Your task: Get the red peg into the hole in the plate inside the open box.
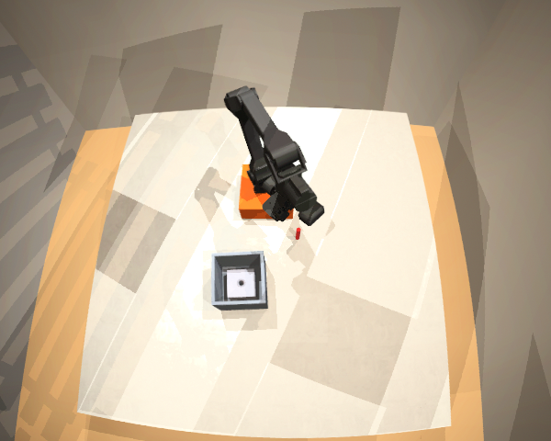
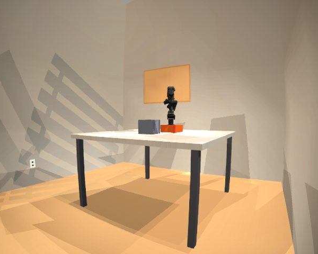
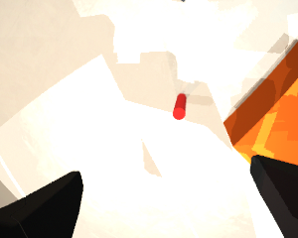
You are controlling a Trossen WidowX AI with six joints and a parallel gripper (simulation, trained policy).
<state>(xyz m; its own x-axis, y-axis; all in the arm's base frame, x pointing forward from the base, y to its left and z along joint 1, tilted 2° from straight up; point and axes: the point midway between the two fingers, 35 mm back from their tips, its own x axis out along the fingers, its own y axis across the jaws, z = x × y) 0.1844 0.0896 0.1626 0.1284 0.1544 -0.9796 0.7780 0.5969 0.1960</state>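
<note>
My gripper tip is now 1 cm to the right of the red peg and 17 cm above it.
</note>
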